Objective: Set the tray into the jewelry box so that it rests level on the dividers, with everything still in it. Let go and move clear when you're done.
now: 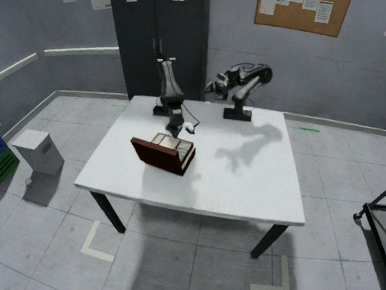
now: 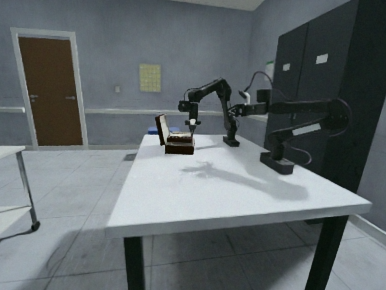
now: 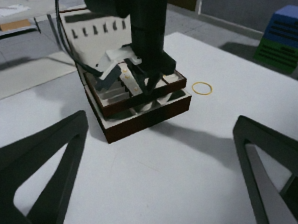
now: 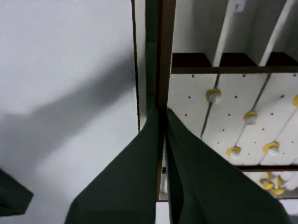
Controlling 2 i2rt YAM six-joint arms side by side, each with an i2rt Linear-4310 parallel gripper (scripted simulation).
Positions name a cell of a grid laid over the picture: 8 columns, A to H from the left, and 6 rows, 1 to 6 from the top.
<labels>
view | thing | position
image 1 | jewelry box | D4
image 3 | my left gripper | E4
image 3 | my right gripper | D3
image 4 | my right gripper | E4
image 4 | tray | G2
</labels>
